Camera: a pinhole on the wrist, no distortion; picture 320 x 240 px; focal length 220.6 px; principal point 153.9 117.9 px. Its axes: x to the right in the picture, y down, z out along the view. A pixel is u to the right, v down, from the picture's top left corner.
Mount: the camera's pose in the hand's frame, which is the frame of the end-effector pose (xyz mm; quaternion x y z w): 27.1 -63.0 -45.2 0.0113 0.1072 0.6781 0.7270
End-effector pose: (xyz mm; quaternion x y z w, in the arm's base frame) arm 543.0 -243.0 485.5 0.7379 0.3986 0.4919 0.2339
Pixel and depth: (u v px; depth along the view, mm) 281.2 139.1 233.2
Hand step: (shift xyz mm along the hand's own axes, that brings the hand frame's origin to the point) 52.7 101.9 167.3
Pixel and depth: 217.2 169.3 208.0
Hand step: 18.5 26.7 157.4
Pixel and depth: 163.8 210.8 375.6
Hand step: -63.2 14.8 344.9
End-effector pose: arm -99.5 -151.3 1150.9 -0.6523 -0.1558 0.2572 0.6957
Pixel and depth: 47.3 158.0 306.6
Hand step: 16.3 -165.4 284.1
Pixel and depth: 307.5 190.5 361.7
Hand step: -13.6 242.1 292.0
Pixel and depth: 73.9 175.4 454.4
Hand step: -21.1 -157.8 441.0
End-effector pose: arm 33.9 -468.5 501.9 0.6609 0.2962 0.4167 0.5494
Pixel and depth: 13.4 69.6 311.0
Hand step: 136.0 -224.1 275.4
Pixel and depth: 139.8 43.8 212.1
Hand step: 132.7 -54.8 152.3
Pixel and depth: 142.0 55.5 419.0
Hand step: 214.1 -40.8 348.1
